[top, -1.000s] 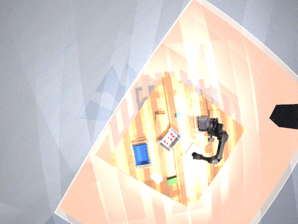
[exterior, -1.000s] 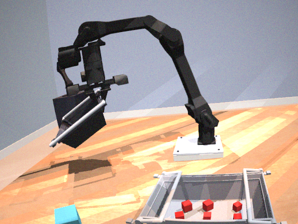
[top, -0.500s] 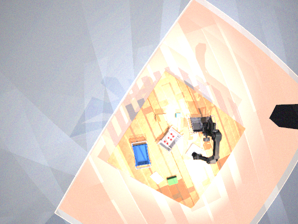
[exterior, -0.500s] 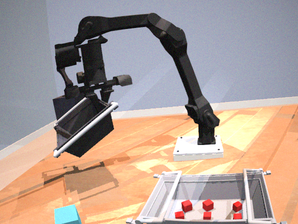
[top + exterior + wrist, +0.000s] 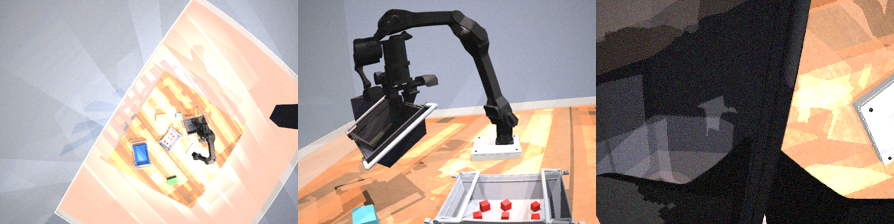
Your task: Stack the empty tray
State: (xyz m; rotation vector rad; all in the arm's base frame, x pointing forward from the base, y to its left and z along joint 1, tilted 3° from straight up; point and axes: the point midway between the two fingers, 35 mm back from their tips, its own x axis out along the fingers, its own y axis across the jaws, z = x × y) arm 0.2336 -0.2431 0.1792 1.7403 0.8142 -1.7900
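The dark tray lies 5 cm to the right of my gripper tip and 5 cm ahead of it. Also, from my gripper tip: cyan cube 22 cm ahead, 16 cm below, 5 cm to the right; tan block 37 cm ahead, 15 cm below, 9 cm to the left; green block 66 cm to the left, 19 cm behind, 16 cm below.
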